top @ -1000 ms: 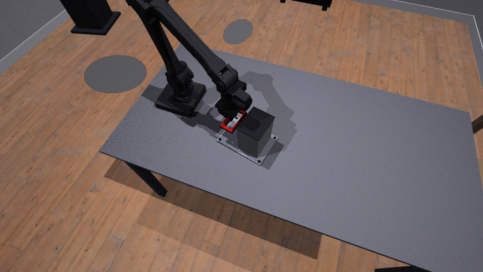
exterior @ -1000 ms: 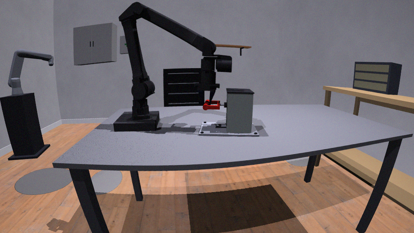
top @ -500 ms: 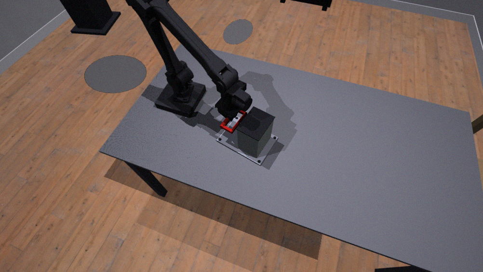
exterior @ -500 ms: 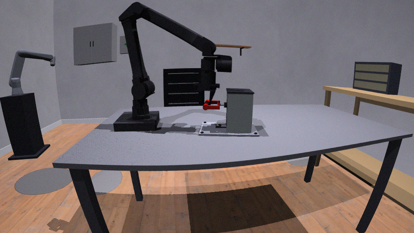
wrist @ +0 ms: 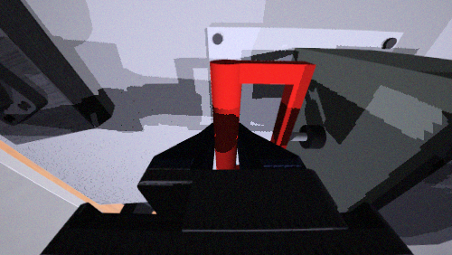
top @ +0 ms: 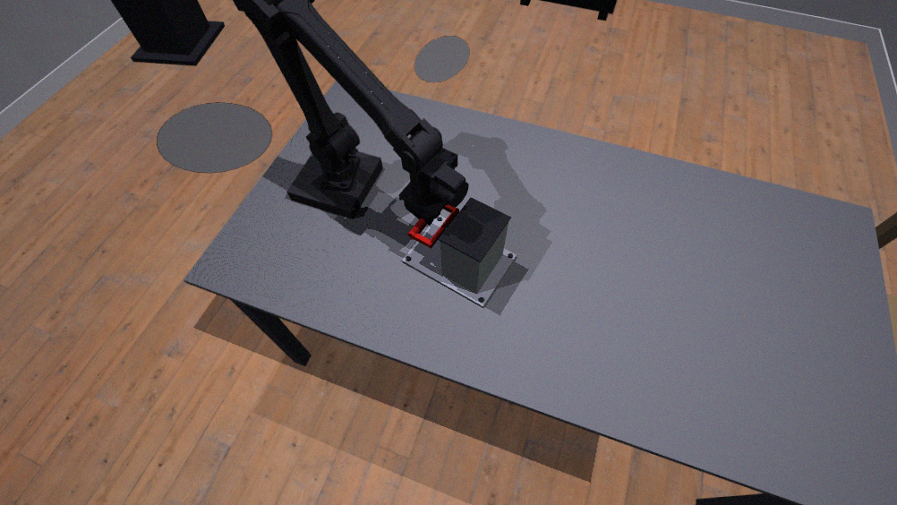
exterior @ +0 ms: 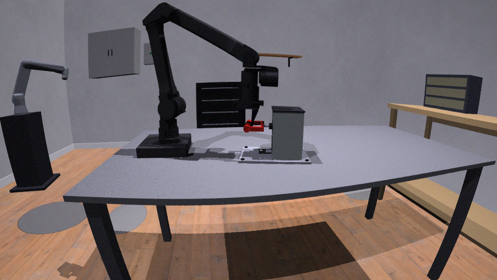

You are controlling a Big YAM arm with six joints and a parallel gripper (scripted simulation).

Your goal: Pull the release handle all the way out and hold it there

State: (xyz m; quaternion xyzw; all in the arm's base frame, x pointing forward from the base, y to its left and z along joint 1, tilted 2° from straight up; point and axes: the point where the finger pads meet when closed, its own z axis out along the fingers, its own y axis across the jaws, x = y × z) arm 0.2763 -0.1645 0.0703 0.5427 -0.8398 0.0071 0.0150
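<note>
The bolted base plate lies 9 cm ahead of my hand, 4 cm to the right of it and 10 cm below it.
</note>
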